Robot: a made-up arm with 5 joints.
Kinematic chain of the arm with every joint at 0, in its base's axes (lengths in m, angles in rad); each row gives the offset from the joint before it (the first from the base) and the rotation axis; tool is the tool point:
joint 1: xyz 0 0 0.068 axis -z
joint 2: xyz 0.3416 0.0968 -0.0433 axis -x
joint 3: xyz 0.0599 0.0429 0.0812 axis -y
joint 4: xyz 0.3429 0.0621 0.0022 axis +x
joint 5: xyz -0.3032 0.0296 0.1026 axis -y
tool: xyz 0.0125 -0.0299 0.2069
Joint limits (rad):
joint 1: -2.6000..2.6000
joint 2: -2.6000..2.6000
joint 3: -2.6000..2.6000
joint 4: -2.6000..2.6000
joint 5: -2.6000..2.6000
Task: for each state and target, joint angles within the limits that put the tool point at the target. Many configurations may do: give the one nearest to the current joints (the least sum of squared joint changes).
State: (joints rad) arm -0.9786 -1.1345 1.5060 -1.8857 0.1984
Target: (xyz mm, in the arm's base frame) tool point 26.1 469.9 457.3
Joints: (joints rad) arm -1.2100 -1.1220 1.5736 -1.7339 -0.0674
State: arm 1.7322 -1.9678 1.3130 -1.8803 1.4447
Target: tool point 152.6 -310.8 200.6
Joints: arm 1.4311 -1.8889 1.0400 -1.8096 1.8369
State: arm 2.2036 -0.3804 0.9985 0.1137 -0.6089
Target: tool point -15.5 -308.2 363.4
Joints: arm 2.3862 0.0342 1.1383 -0.0023 -0.5722
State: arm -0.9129 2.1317 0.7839 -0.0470 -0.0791
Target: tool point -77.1 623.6 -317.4
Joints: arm -1.1821 2.0515 -0.0086 -0.3671 -0.4675
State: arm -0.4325 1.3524 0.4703 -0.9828 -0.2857
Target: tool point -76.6 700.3 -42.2
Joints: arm -0.8154 0.9492 0.3637 -0.8008 -0.4248
